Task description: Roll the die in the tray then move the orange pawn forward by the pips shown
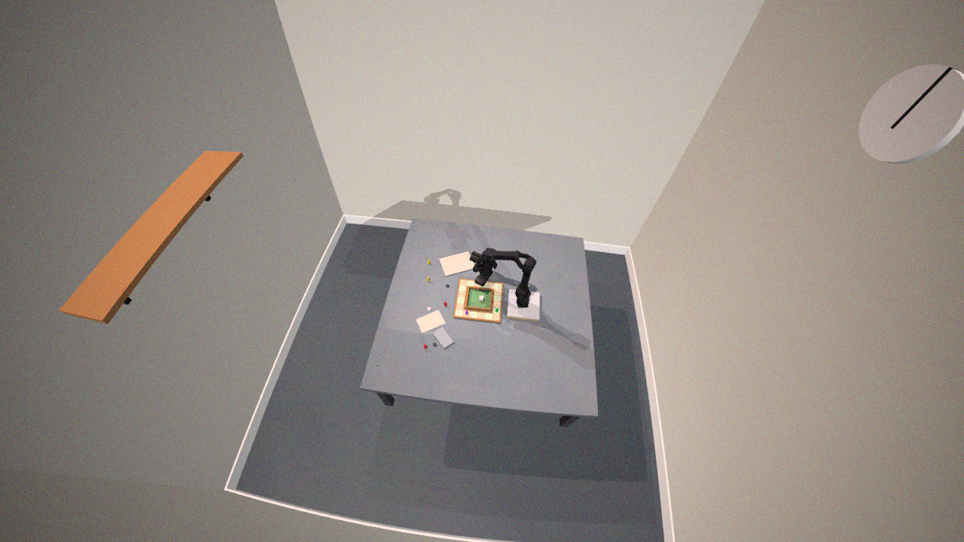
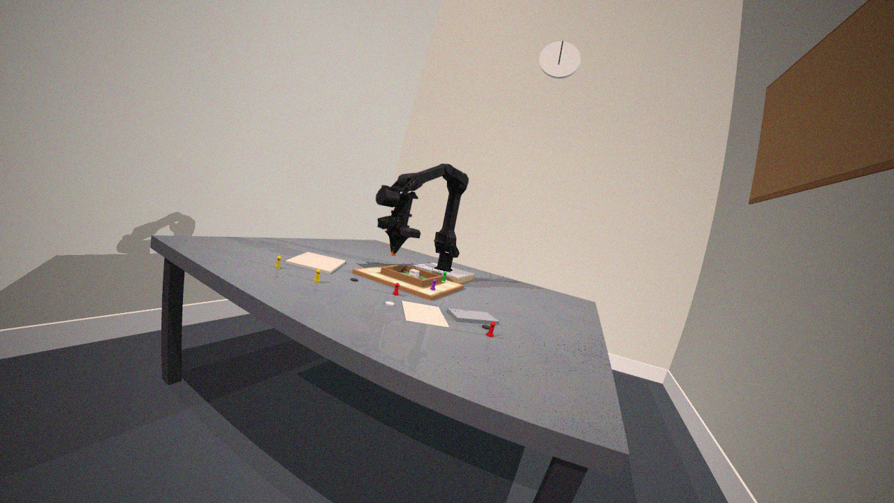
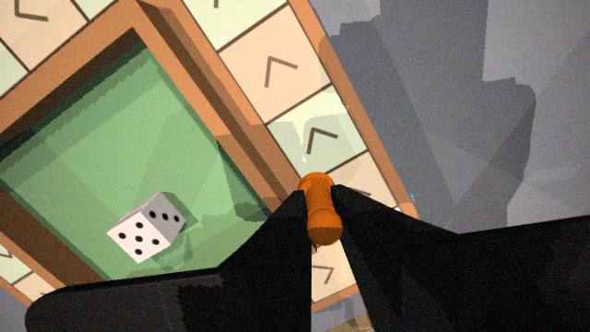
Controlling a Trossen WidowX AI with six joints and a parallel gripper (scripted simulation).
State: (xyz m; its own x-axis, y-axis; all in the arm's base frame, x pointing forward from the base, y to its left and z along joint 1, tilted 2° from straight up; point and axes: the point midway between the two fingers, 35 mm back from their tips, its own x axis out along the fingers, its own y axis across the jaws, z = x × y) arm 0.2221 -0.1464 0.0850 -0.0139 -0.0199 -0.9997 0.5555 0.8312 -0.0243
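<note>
The orange pawn is 10 mm above my gripper tip. From my gripper tip the other things lie so: green tray (40 mm ahead, 100 mm to the left, 70 mm below); white die (30 mm ahead, 100 mm to the left, 50 mm below); green pawn (60 mm behind, 190 mm to the left, 50 mm below).
</note>
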